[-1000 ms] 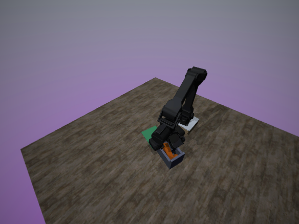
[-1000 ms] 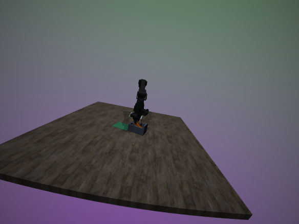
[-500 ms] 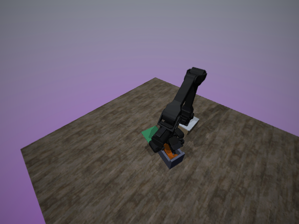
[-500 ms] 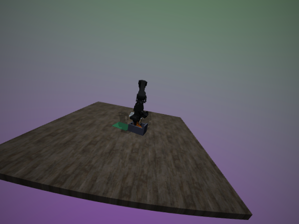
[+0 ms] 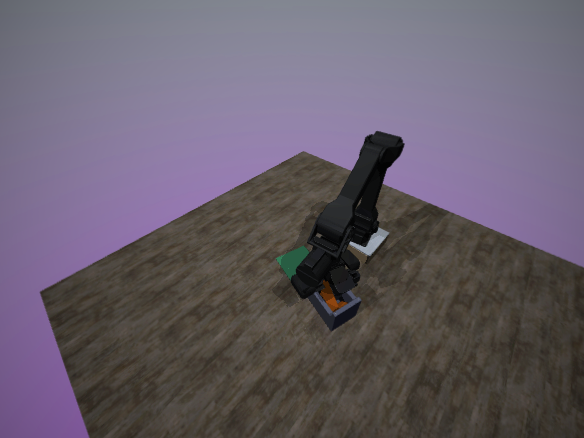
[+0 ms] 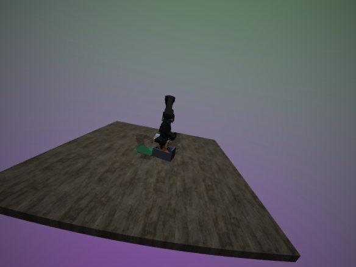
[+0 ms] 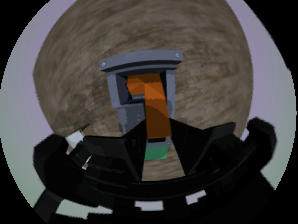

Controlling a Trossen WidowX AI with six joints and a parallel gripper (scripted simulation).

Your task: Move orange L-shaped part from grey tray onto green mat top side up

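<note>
My gripper tip is now 80 mm past the green mat, 120 mm to the left of it and 80 mm above it. Also, from my gripper tip: orange L-shaped part (40 mm to the left, 30 mm below).
</note>
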